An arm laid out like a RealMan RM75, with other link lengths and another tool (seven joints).
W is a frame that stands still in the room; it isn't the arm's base.
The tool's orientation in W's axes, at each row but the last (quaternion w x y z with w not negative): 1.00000 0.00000 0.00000 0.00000; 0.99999 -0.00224 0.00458 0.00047; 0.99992 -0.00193 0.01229 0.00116; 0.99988 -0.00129 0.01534 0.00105; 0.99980 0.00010 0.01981 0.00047; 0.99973 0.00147 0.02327 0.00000; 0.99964 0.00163 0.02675 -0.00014; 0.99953 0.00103 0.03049 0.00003; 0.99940 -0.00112 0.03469 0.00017; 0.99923 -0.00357 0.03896 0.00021; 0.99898 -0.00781 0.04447 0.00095; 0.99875 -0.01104 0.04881 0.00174; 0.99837 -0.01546 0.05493 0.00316
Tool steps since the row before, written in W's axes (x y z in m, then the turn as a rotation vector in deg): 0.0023 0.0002 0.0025 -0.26 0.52 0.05; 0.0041 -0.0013 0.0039 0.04 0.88 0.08; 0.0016 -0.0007 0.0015 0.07 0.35 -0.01; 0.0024 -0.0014 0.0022 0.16 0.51 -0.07; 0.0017 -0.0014 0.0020 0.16 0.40 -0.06; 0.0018 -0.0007 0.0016 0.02 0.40 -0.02; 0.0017 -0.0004 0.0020 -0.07 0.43 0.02; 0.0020 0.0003 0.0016 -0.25 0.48 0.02; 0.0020 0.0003 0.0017 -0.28 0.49 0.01; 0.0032 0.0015 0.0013 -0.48 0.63 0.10; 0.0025 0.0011 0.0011 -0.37 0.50 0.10; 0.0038 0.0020 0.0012 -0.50 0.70 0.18; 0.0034 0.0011 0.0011 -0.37 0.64 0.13
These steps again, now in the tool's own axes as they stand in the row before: 0.0023 0.0002 0.0025 -0.26 0.52 0.05; 0.0041 -0.0013 0.0039 0.04 0.88 0.08; 0.0016 -0.0007 0.0015 0.07 0.35 -0.01; 0.0023 -0.0014 0.0023 0.16 0.51 -0.06; 0.0016 -0.0014 0.0021 0.16 0.40 -0.05; 0.0017 -0.0007 0.0017 0.02 0.40 -0.02; 0.0016 -0.0004 0.0021 -0.07 0.43 0.01; 0.0019 0.0003 0.0017 -0.25 0.48 0.00; 0.0019 0.0003 0.0018 -0.28 0.49 -0.01; 0.0031 0.0015 0.0016 -0.49 0.63 0.07; 0.0024 0.0011 0.0013 -0.38 0.50 0.07; 0.0037 0.0020 0.0016 -0.51 0.70 0.15; 0.0033 0.0010 0.0015 -0.38 0.64 0.11
